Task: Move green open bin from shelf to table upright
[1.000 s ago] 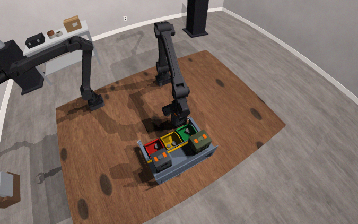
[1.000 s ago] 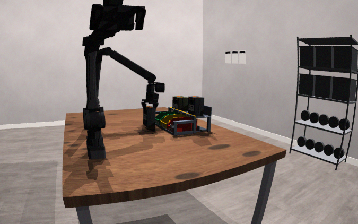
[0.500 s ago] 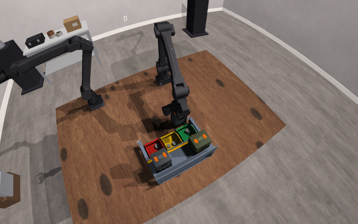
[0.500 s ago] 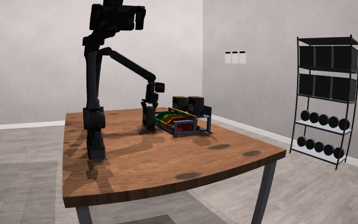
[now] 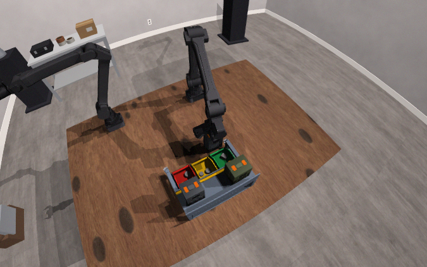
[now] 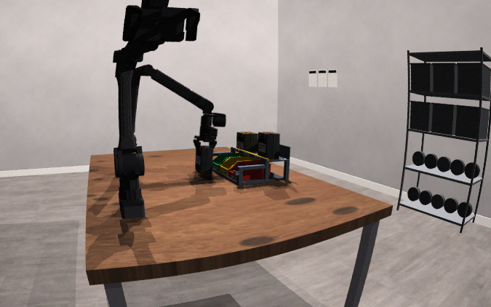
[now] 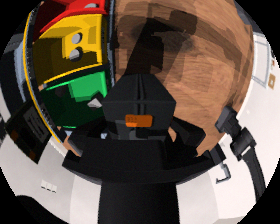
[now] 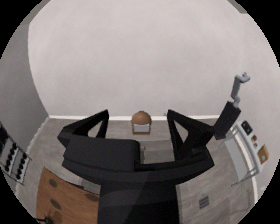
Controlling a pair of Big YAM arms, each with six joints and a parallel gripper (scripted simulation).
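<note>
My left gripper is now 150 mm short of the yellow bin, 110 mm to the left of it and 50 mm above it. The rest, counted from my left hand: black box: 30 mm below; grey shelf: 180 mm ahead, 110 mm to the right, 30 mm below; green open bin: 140 mm ahead, 50 mm below.
</note>
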